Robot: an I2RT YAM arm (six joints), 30 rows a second.
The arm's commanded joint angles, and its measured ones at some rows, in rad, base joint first. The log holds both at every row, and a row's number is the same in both.
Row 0, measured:
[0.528, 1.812, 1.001, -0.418, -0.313, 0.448]
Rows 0 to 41, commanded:
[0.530, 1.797, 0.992, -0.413, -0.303, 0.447]
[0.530, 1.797, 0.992, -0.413, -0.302, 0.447]
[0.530, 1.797, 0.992, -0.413, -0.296, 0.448]
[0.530, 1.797, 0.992, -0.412, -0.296, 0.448]
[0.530, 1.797, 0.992, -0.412, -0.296, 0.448]
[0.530, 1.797, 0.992, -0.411, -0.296, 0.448]
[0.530, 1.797, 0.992, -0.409, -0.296, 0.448]
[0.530, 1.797, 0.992, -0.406, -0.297, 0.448]
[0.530, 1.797, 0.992, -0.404, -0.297, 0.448]
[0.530, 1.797, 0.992, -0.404, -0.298, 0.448]
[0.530, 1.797, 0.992, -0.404, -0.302, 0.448]
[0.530, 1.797, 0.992, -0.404, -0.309, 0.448]
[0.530, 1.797, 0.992, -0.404, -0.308, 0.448]
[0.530, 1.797, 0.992, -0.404, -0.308, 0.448]
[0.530, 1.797, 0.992, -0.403, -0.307, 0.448]
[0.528, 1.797, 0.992, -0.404, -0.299, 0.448]
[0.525, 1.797, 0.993, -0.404, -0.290, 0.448]
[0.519, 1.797, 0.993, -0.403, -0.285, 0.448]
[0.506, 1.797, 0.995, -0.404, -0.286, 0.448]
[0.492, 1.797, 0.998, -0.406, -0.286, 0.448]
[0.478, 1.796, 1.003, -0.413, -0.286, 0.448]
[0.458, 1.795, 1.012, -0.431, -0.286, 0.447]
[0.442, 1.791, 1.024, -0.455, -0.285, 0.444]
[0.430, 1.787, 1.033, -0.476, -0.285, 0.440]
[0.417, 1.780, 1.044, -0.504, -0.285, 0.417]
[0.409, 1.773, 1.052, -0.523, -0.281, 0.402]
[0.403, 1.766, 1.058, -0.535, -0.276, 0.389]
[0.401, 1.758, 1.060, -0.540, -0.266, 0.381]
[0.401, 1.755, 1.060, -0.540, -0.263, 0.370]
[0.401, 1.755, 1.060, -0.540, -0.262, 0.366]
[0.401, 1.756, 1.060, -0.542, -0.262, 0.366]
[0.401, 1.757, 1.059, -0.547, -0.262, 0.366]
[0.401, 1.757, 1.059, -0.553, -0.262, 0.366]
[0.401, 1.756, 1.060, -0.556, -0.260, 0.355]
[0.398, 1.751, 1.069, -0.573, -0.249, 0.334]
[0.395, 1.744, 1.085, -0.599, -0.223, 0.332]
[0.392, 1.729, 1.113, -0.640, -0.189, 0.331]
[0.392, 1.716, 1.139, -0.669, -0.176, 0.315]
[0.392, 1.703, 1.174, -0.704, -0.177, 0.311]
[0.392, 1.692, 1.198, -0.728, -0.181, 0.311]
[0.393, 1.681, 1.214, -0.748, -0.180, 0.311]
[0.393, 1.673, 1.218, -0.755, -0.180, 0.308]
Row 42, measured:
[0.395, 1.737, 1.154, -0.734, -0.215, 0.336]
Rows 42 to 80, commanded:
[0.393, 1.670, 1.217, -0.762, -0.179, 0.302]
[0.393, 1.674, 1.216, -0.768, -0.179, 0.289]
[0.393, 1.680, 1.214, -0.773, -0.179, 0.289]
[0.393, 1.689, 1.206, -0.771, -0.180, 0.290]
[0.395, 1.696, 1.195, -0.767, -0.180, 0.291]
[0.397, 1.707, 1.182, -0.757, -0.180, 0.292]
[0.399, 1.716, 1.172, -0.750, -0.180, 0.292]
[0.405, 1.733, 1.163, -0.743, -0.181, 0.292]
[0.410, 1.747, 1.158, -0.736, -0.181, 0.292]
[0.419, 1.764, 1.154, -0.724, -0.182, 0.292]
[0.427, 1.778, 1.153, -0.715, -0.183, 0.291]
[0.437, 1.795, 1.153, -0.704, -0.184, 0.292]
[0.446, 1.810, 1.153, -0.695, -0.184, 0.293]
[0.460, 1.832, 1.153, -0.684, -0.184, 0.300]
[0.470, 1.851, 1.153, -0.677, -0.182, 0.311]
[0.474, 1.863, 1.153, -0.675, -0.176, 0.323]
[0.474, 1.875, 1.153, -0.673, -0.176, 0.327]
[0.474, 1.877, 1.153, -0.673, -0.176, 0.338]
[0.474, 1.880, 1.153, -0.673, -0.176, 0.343]
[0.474, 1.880, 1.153, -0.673, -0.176, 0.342]
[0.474, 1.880, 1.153, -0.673, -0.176, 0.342]
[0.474, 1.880, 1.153, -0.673, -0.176, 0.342]
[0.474, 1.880, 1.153, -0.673, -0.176, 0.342]
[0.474, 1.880, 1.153, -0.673, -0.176, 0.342]
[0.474, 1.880, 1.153, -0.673, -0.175, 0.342]
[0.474, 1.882, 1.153, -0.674, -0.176, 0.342]
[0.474, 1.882, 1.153, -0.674, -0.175, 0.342]
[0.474, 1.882, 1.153, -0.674, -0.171, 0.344]
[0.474, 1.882, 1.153, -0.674, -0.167, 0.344]
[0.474, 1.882, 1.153, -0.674, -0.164, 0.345]
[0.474, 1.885, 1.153, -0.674, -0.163, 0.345]
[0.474, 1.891, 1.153, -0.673, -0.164, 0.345]
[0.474, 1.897, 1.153, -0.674, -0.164, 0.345]
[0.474, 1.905, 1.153, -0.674, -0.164, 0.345]
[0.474, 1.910, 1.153, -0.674, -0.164, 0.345]
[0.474, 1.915, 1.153, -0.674, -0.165, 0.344]
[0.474, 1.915, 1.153, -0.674, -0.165, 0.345]
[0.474, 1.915, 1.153, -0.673, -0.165, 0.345]
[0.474, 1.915, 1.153, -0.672, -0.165, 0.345]
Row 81, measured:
[0.475, 1.898, 1.161, -0.675, -0.179, 0.343]
